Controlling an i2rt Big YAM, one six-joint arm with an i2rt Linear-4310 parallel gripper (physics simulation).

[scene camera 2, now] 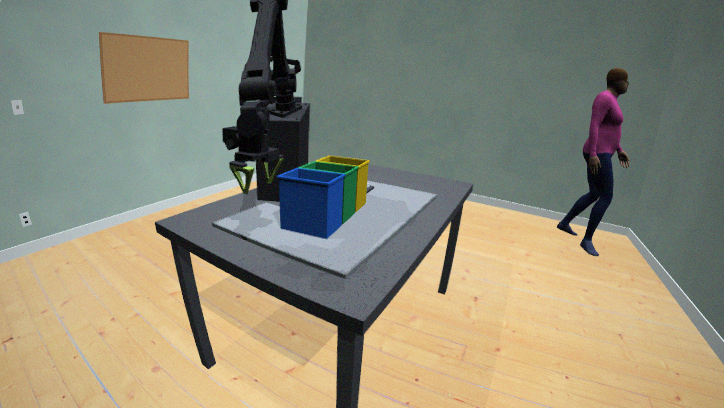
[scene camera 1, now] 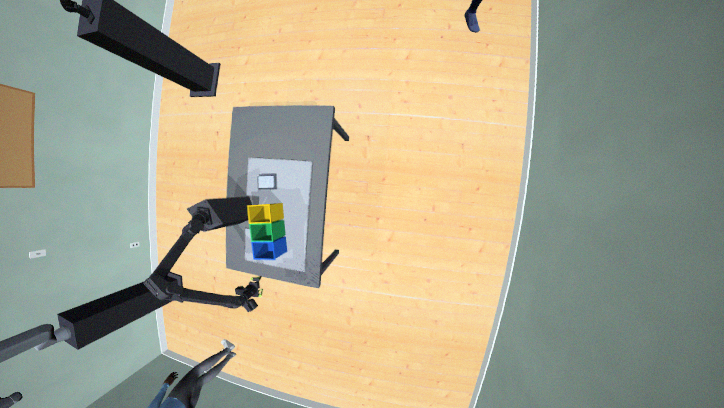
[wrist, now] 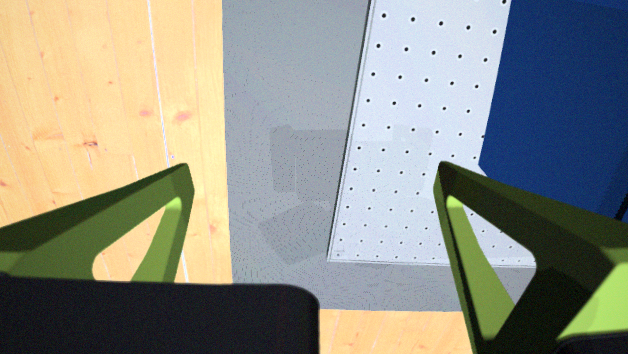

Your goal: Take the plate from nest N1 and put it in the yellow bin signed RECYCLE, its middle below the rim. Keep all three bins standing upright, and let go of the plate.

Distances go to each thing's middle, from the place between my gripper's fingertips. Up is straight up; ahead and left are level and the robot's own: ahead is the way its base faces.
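Taking the blue bin (scene camera 2: 311, 201) first, my hand is 100 mm above it, 240 mm to the right of it and 10 mm past it. Counted from my hand, the yellow bin (scene camera 2: 362, 173) is 490 mm to the left, 60 mm behind and 100 mm below. The green bin (scene camera 2: 349, 182) is 30 mm behind my hand, and I find it 360 mm to the left of my hand and 100 mm below it.
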